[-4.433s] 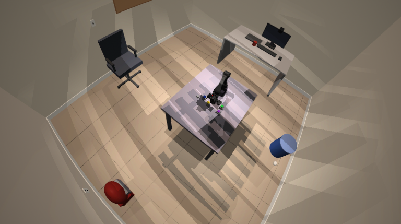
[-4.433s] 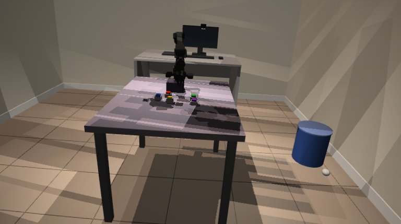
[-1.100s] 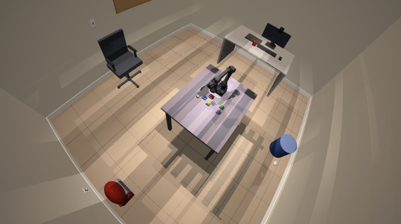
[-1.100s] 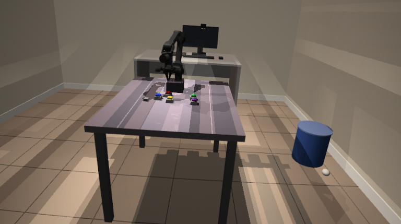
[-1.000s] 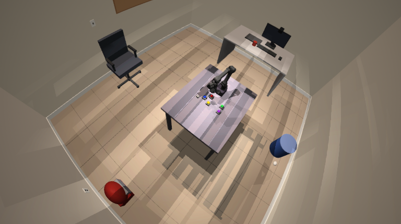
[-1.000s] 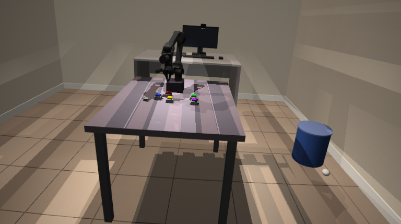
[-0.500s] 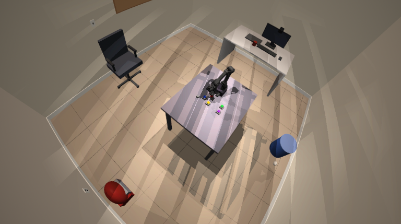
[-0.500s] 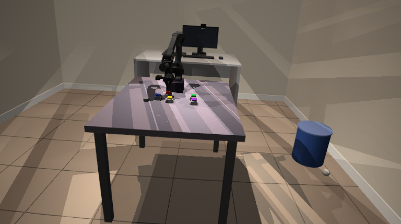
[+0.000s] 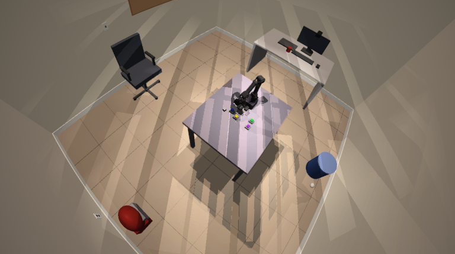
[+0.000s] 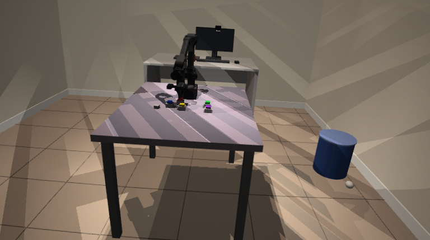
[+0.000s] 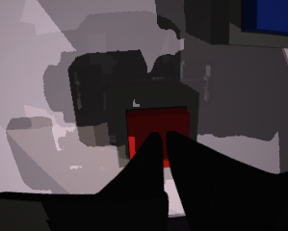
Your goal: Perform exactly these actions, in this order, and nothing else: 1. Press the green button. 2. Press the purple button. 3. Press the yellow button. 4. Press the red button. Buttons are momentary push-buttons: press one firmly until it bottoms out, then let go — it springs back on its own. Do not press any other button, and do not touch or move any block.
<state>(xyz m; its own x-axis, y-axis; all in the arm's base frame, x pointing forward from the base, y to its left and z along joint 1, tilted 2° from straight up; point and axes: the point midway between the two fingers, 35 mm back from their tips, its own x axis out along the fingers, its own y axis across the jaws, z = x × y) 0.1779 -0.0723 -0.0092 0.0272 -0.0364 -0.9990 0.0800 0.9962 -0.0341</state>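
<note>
Now: gripper tip 1 cm above the red button. Round my gripper tip: small dark block (15 cm to the right, 10 cm ahead, 3 cm below); then yellow button (12 cm ahead, 2 cm to the left); then blue button (7 cm to the right, 7 cm ahead).
</note>
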